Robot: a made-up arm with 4 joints.
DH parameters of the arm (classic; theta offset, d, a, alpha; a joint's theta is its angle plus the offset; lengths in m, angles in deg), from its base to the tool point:
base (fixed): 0 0.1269 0 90
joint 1: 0 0.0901 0.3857 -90
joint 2: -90 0.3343 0.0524 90
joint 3: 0 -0.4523 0.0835 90
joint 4: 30.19 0 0.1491 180
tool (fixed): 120.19 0.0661 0 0
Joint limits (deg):
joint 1: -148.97..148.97
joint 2: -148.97..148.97
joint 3: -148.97..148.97
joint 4: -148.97..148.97
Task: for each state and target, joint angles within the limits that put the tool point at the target. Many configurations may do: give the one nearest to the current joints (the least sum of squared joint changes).
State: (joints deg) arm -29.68 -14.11 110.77 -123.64
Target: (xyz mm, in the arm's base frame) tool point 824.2 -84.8 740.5
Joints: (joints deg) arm 18.07 -1.12 113.55 -144.71
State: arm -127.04 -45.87 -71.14 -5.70
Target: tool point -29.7 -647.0 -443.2
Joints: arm -118.20 -49.10 -39.66 -51.53
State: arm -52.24 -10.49 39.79 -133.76
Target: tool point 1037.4 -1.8 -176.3
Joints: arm -40.60 15.39 43.12 -117.18
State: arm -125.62 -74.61 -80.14 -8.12
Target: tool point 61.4 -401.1 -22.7
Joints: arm -125.29 -110.39 -75.46 -7.88
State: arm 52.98 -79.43 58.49 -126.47
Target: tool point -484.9 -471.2 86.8
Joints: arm 85.76 -132.17 50.87 -100.05
